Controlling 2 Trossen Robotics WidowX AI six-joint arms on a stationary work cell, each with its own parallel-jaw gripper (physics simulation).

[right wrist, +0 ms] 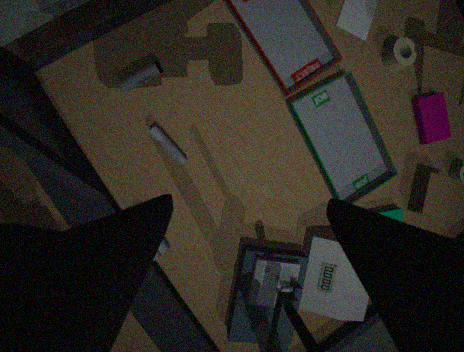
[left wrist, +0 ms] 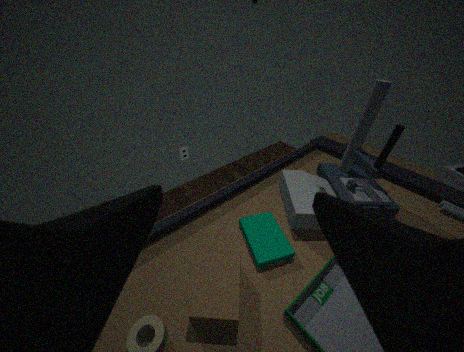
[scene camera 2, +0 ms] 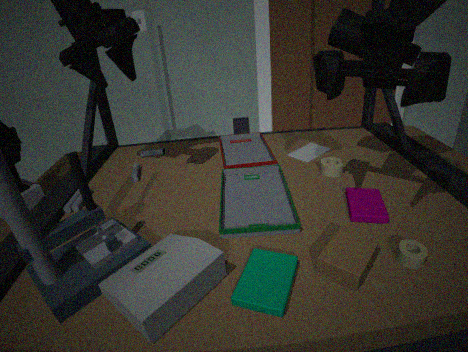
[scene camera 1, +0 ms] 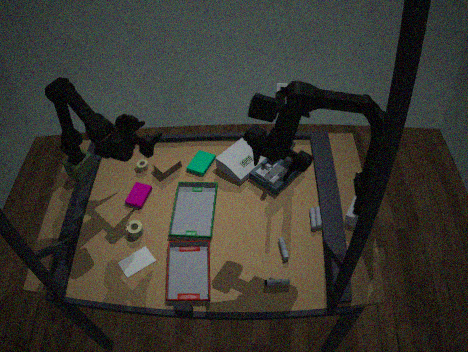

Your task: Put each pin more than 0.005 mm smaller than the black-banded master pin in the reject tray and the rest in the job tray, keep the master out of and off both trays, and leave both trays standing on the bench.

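Places are measured from the left arm's base along level axes (x ahead, y left, z up), in metres.
Pixels of known places: left gripper, between the fingertips: (left wrist: pixel 239 196) (scene camera 2: pixel 363 99) (scene camera 1: pixel 153 128); right gripper, between the fingertips: (right wrist: pixel 250 204) (scene camera 2: pixel 119 84) (scene camera 1: pixel 269 173); left arm's base, origin of its link: (scene camera 1: pixel 76 158).
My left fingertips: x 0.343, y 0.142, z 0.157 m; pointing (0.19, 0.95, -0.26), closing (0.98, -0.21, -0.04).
Observation:
Ahead of a thing's pixels: the offset from my left fingertips to its middle.
The black-banded master pin {dy -0.205, dx +0.551, dz -0.227 m} (scene camera 1: pixel 278 282) (scene camera 2: pixel 152 152) (right wrist: pixel 140 78) lies on the bench, at the lower right in scene camera 1. A plain grey pin {dy -0.085, dx +0.514, dz -0.227 m} (scene camera 1: pixel 283 249) (scene camera 2: pixel 136 173) (right wrist: pixel 168 145) lies near it. Two more pins {dy +0.061, dx +0.552, dz -0.227 m} (scene camera 1: pixel 315 219) lie side by side against the right rail. The green-rimmed job tray {dy -0.081, dx +0.184, dz -0.226 m} (scene camera 1: pixel 194 212) (scene camera 2: pixel 257 200) (right wrist: pixel 342 135) and the red-rimmed reject tray {dy -0.293, dx +0.297, dz -0.227 m} (scene camera 1: pixel 188 272) (scene camera 2: pixel 247 151) (right wrist: pixel 285 40) stand flat, with no pins visible in them. My left gripper (left wrist: pixel 239 196) is open and empty, raised at the upper left. My right gripper (right wrist: pixel 250 204) is open and empty, high above the gauge side.
A gauge stand (scene camera 1: pixel 271 186) (right wrist: pixel 237 305) stands beside a white readout box (scene camera 1: pixel 231 159) (scene camera 2: pixel 170 275). A green block {dy +0.113, dx +0.090, dz -0.228 m} (scene camera 1: pixel 201 163), brown block {dy +0.039, dx -0.012, dz -0.220 m} (scene camera 1: pixel 167 169), magenta block {dy -0.123, dx -0.031, dz -0.228 m} (scene camera 1: pixel 138 195), two tape rolls {dy +0.000, dx -0.107, dz -0.225 m} (scene camera 1: pixel 142 165) {dy -0.251, dx +0.054, dz -0.222 m} (scene camera 2: pixel 331 167) and white paper {dy -0.351, dx +0.128, dz -0.235 m} (scene camera 1: pixel 137 261) lie around the trays.

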